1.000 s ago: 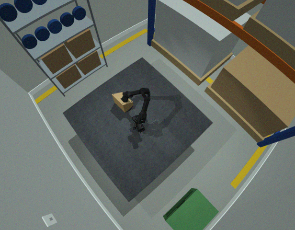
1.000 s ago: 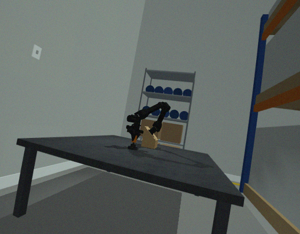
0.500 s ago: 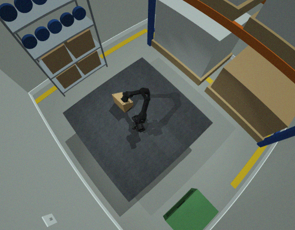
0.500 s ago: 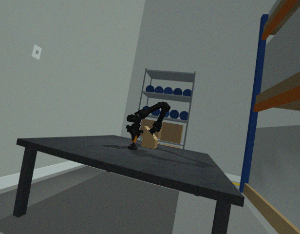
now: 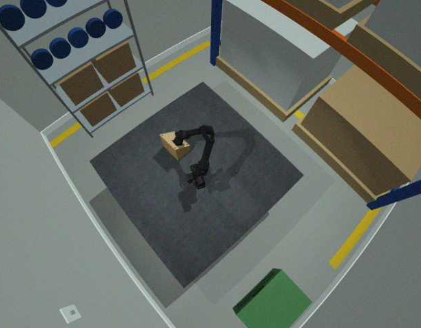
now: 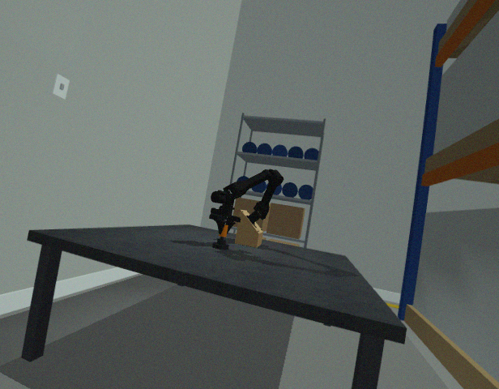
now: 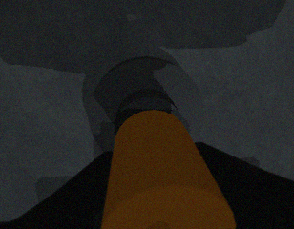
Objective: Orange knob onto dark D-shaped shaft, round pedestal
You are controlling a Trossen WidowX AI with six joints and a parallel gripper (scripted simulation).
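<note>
Right now the orange knob is 2 cm above my gripper tip. The rest, counted from my gripper tip: dark round pedestal (4 cm below).
</note>
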